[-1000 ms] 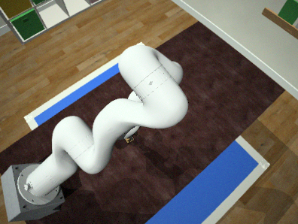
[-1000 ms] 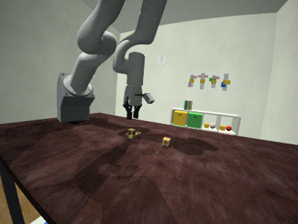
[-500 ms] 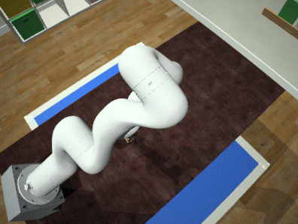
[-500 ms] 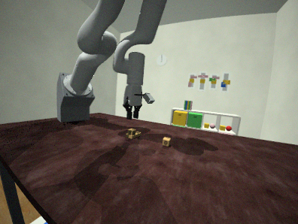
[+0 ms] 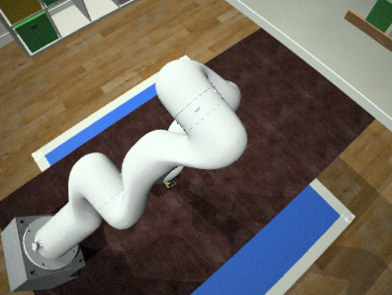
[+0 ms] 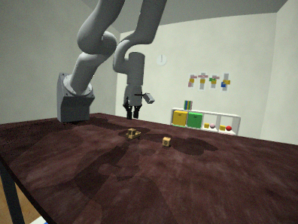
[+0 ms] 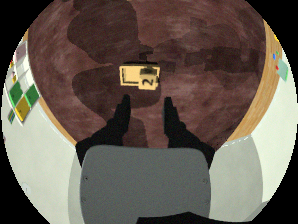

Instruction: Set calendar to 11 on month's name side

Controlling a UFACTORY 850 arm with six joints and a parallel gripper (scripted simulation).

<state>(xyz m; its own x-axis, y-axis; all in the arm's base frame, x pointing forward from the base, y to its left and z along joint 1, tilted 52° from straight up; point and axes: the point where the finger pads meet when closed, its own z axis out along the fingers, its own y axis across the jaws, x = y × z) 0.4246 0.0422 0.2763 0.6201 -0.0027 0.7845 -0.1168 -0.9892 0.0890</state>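
Right now the wooden tray is 2 cm to the left of my hand and 11 cm below it. From my hand the other things lie so: cube: 19 cm ahead, 10 cm below.
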